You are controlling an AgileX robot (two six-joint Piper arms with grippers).
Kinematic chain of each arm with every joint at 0, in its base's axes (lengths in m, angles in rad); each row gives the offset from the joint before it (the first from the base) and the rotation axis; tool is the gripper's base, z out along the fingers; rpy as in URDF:
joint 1: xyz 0 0 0.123 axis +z
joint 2: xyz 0 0 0 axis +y
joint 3: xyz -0.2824 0 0.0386 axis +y
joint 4: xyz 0.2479 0 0.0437 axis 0.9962 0 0.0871
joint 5: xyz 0 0 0 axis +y
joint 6: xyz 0.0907 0 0.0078 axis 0.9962 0 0.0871
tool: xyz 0 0 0 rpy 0 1.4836 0
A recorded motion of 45 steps. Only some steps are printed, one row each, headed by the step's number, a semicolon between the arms.
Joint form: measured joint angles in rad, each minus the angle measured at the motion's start. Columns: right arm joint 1, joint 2, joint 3, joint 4, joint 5, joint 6; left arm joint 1, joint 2, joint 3, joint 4, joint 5, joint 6.
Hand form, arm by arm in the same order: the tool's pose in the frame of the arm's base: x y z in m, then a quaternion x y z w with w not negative. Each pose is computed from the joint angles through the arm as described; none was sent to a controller.
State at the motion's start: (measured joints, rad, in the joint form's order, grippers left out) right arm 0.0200 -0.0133 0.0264 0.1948 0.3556 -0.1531; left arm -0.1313 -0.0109 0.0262 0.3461 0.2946 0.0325
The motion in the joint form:
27: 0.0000 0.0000 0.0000 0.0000 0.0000 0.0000; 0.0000 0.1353 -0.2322 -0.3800 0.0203 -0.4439
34: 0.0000 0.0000 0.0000 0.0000 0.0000 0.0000; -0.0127 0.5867 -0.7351 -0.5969 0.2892 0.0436
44: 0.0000 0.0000 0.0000 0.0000 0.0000 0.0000; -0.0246 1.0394 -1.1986 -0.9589 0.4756 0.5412
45: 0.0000 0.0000 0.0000 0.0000 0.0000 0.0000; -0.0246 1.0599 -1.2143 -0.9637 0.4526 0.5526
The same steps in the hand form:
27: 0.0528 0.0072 0.1735 -0.01644 0.79709 0.04189 0.60219; 0.0575 -0.0086 0.2467 -0.11431 0.74809 -0.18914 0.62572
34: 0.0528 0.0072 0.1735 -0.01644 0.79709 0.04189 0.60219; 0.1058 -0.0280 0.3544 0.04321 0.81700 -0.13504 0.55893
44: 0.0528 0.0072 0.1735 -0.01644 0.79709 0.04189 0.60219; 0.1937 -0.0674 0.4280 0.21673 0.80501 -0.18565 0.52011
45: 0.0528 0.0072 0.1735 -0.01644 0.79709 0.04189 0.60219; 0.2004 -0.0678 0.4304 0.21516 0.80086 -0.18212 0.52836

